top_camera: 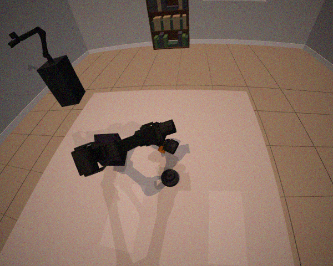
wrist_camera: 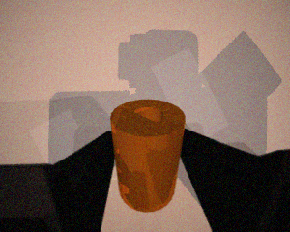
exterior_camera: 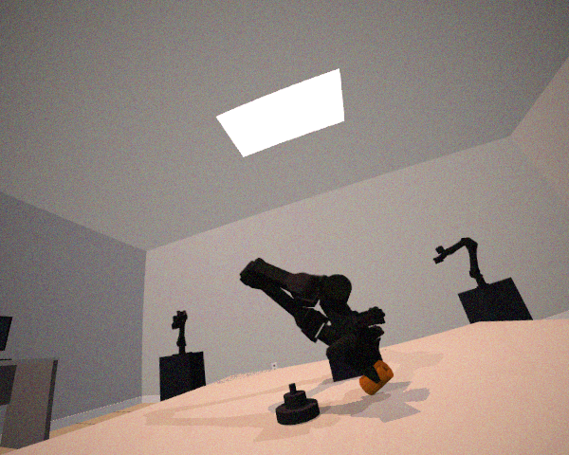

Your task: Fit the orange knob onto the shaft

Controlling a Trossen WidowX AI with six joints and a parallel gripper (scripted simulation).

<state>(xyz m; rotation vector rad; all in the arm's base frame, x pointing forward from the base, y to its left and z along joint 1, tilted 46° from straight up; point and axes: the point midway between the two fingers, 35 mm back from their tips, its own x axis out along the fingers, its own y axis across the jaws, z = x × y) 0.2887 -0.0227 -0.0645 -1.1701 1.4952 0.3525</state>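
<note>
Right now my gripper tip is 180 mm to the left of the round pedestal and 20 mm short of it. The rest, counted from my gripper tip: orange knob (10 mm to the right, 10 mm behind).
</note>
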